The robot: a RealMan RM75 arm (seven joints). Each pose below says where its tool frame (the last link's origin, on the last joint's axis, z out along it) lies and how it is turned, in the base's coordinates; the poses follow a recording.
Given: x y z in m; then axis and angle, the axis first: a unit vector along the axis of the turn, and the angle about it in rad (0 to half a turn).
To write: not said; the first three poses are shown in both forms.
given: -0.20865 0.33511 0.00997 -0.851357 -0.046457 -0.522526 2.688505
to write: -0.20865 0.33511 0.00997 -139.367 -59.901 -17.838
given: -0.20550 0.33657 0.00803 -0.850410 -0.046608 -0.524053 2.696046
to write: -0.20550 0.33657 0.00803 -139.892 -60.215 -17.629
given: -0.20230 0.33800 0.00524 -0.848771 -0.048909 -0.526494 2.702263
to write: -0.20230 0.33800 0.00524 -140.391 -60.705 -17.220
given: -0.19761 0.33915 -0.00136 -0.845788 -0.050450 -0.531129 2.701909
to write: -0.19761 0.33915 -0.00136 -139.947 -61.305 -17.552
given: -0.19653 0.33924 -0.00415 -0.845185 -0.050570 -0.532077 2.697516
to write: -0.19653 0.33924 -0.00415 -139.427 -61.344 -17.883
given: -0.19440 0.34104 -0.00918 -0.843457 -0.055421 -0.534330 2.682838
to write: -0.19440 0.34104 -0.00918 -138.214 -61.560 -18.100
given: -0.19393 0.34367 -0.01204 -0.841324 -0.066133 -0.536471 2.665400
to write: -0.19393 0.34367 -0.01204 -137.287 -61.981 -17.445
